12 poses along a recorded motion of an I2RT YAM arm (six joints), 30 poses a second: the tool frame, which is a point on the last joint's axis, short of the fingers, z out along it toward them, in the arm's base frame.
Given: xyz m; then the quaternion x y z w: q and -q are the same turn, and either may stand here.
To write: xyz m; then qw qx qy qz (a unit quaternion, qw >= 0). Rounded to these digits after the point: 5 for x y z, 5 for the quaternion.
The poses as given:
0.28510, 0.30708, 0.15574, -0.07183, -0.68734, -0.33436, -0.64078
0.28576, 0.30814, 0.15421, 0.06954, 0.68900, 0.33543, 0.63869
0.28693, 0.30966, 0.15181, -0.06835, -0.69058, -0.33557, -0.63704
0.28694, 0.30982, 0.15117, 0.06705, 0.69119, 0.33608, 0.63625
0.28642, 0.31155, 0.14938, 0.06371, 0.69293, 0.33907, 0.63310
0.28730, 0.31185, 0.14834, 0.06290, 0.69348, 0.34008, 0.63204
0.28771, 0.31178, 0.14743, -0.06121, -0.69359, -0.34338, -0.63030
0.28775, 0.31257, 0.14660, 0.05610, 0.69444, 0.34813, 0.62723
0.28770, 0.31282, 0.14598, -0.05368, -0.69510, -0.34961, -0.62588
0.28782, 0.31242, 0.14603, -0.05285, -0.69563, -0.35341, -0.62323
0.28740, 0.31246, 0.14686, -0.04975, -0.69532, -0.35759, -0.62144
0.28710, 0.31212, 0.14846, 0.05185, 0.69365, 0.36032, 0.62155
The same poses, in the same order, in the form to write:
0.28510, 0.30708, 0.15574, 0.64078, 0.07183, 0.68734, 0.33436
0.28576, 0.30814, 0.15421, 0.63869, 0.06954, 0.68900, 0.33543
0.28693, 0.30966, 0.15181, 0.63704, 0.06835, 0.69058, 0.33557
0.28694, 0.30982, 0.15117, 0.63625, 0.06705, 0.69119, 0.33608
0.28642, 0.31155, 0.14938, 0.63310, 0.06371, 0.69293, 0.33907
0.28730, 0.31185, 0.14834, 0.63204, 0.06290, 0.69348, 0.34008
0.28771, 0.31178, 0.14743, 0.63030, 0.06121, 0.69359, 0.34338
0.28775, 0.31257, 0.14660, 0.62723, 0.05610, 0.69444, 0.34813
0.28770, 0.31282, 0.14598, 0.62588, 0.05368, 0.69510, 0.34961
0.28782, 0.31242, 0.14603, 0.62323, 0.05285, 0.69563, 0.35341
0.28740, 0.31246, 0.14686, 0.62144, 0.04975, 0.69532, 0.35759
0.28710, 0.31212, 0.14846, 0.62155, 0.05185, 0.69365, 0.36032

